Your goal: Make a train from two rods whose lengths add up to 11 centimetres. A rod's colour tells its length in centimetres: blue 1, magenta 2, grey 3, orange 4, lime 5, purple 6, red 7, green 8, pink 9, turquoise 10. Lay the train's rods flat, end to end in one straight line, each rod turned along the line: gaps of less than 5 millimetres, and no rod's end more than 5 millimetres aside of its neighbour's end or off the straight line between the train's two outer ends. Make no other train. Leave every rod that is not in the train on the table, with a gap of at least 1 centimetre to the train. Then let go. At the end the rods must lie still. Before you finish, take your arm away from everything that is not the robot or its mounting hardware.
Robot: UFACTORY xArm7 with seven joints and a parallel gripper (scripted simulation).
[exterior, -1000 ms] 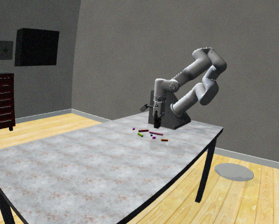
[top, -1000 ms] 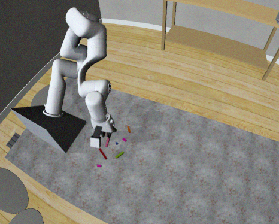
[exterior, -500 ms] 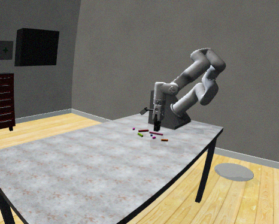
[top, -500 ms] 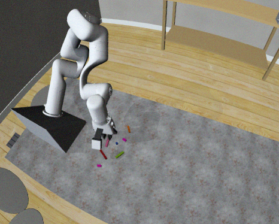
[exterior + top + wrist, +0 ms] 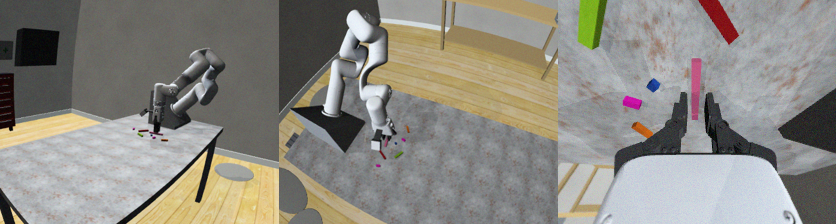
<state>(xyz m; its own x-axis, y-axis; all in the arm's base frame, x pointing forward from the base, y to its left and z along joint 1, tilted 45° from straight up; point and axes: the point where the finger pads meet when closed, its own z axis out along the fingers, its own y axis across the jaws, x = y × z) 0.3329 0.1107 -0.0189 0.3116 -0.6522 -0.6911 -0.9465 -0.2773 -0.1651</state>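
Now: hand 30 mm above the pink rod. The rest, counted from my hand: red rod 20 mm ahead, 90 mm to the right, 30 mm below; then blue rod 50 mm ahead, 30 mm below; then lime rod 100 mm ahead, 50 mm to the right, 30 mm below.
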